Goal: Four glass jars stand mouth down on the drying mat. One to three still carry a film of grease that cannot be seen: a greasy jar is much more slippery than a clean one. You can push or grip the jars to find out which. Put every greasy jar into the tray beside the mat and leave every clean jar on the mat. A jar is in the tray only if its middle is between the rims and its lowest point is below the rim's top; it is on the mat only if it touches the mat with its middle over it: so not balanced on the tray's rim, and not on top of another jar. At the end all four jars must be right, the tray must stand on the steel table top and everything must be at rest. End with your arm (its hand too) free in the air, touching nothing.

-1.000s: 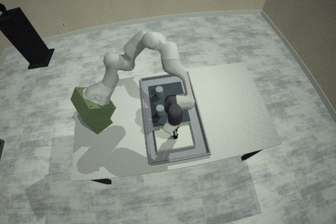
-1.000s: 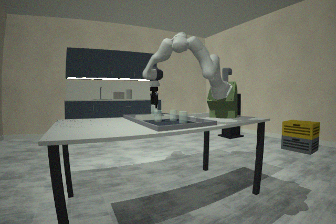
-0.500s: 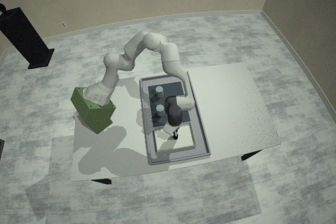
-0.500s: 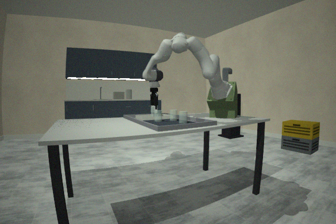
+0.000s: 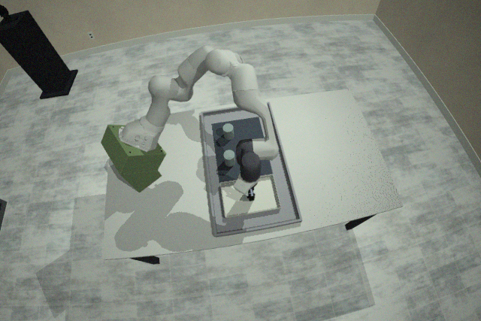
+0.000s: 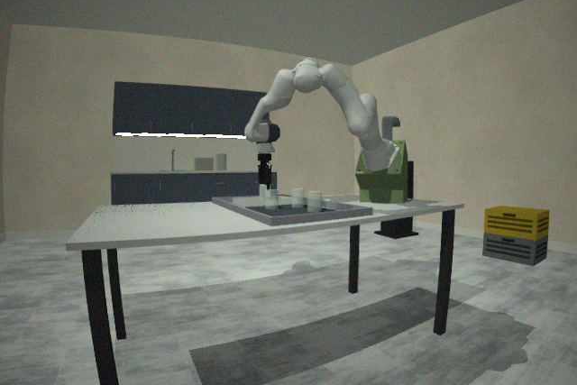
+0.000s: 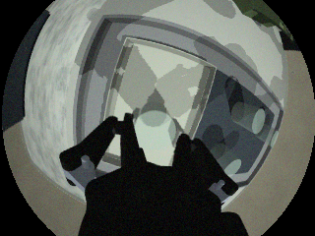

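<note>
The white tray lies 60 mm below my hand. From my hand the other things lie so: dark drying mat 320 mm to the left, 70 mm below, 20 mm behind; grey steel surround 210 mm to the left, 70 mm below.
</note>
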